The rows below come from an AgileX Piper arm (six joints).
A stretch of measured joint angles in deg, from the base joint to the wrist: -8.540 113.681 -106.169 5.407 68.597 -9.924; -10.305 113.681 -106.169 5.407 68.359 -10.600; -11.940 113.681 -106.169 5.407 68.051 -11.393; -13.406 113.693 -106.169 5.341 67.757 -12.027; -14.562 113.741 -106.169 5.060 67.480 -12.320; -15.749 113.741 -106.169 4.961 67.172 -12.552; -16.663 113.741 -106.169 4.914 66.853 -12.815; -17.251 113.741 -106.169 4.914 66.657 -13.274; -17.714 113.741 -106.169 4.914 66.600 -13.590; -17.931 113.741 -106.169 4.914 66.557 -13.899; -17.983 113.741 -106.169 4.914 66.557 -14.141; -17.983 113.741 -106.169 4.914 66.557 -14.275; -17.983 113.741 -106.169 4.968 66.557 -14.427; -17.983 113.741 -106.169 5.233 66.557 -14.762; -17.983 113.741 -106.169 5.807 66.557 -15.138; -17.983 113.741 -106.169 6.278 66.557 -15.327; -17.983 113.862 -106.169 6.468 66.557 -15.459; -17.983 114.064 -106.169 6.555 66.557 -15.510; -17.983 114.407 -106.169 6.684 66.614 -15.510; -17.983 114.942 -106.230 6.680 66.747 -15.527; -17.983 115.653 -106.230 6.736 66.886 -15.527; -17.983 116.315 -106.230 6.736 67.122 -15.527; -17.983 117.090 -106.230 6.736 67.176 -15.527
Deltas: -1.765 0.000 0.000 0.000 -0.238 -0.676; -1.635 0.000 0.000 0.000 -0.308 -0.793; -1.466 0.012 0.000 -0.066 -0.294 -0.634; -1.156 0.048 0.000 -0.281 -0.277 -0.293; -1.187 0.000 0.000 -0.099 -0.308 -0.232; -0.914 0.000 0.000 -0.047 -0.319 -0.263; -0.588 0.000 0.000 0.000 -0.196 -0.459; -0.463 0.000 0.000 0.000 -0.057 -0.316; -0.217 0.000 0.000 0.000 -0.043 -0.309; -0.052 0.000 0.000 0.000 0.000 -0.242; 0.000 0.000 0.000 0.000 0.000 -0.134; 0.000 0.000 0.000 0.054 0.000 -0.152; 0.000 0.000 0.000 0.265 0.000 -0.335; 0.000 0.000 0.000 0.574 0.000 -0.376; 0.000 0.000 0.000 0.471 0.000 -0.189; 0.000 0.121 0.000 0.190 0.000 -0.132; 0.000 0.202 0.000 0.087 0.000 -0.051; 0.000 0.343 0.000 0.129 0.057 0.000; 0.000 0.535 -0.061 -0.004 0.133 -0.017; 0.000 0.711 0.000 0.056 0.139 0.000; 0.000 0.662 0.000 0.000 0.236 0.000; 0.000 0.775 0.000 0.000 0.054 0.000
